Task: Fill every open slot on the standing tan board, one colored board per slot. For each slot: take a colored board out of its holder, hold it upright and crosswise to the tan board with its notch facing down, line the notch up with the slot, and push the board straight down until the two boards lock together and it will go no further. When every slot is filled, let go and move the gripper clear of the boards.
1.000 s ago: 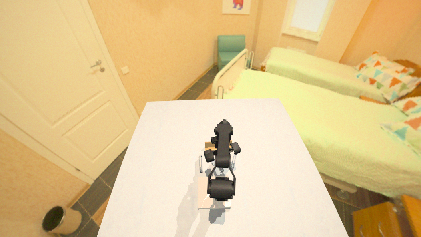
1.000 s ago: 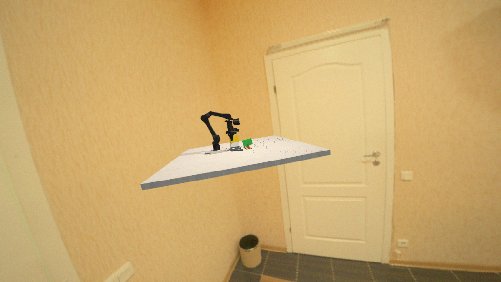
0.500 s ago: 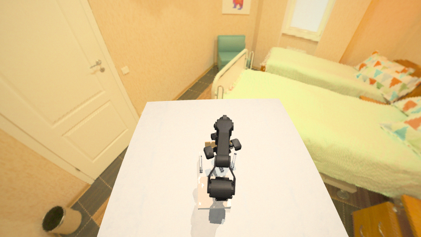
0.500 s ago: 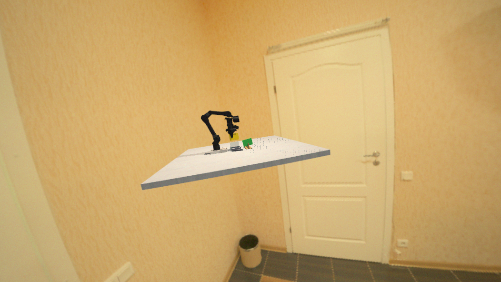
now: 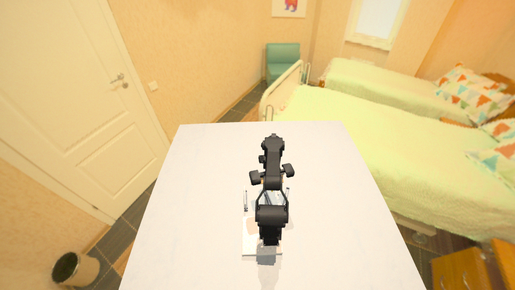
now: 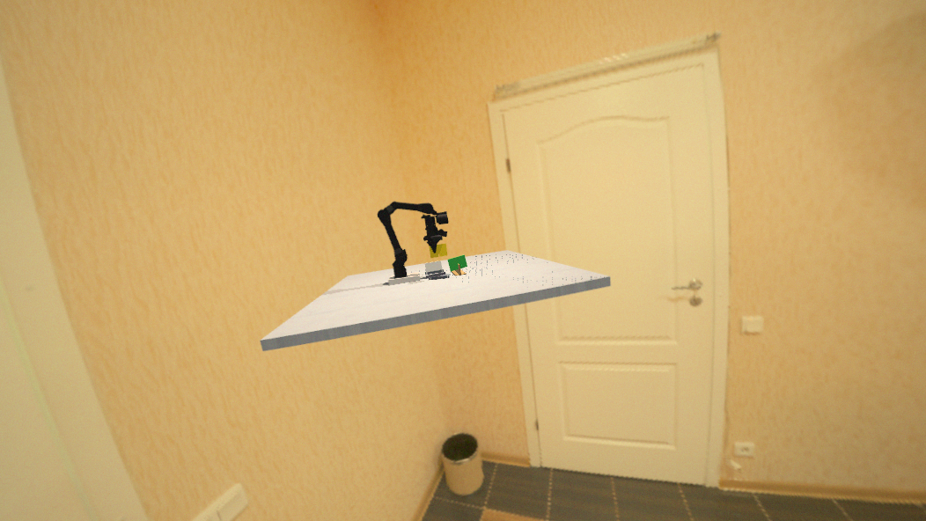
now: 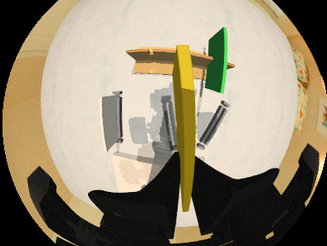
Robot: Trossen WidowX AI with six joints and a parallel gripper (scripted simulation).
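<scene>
Right now the tan board is 120 mm ahead of my gripper tip, 10 mm to the left of it and 110 mm below it. From my gripper tip the other things lie so: yellow board: 20 mm ahead, 10 mm to the left; then green board: 120 mm ahead, 40 mm to the right, 80 mm below.
</scene>
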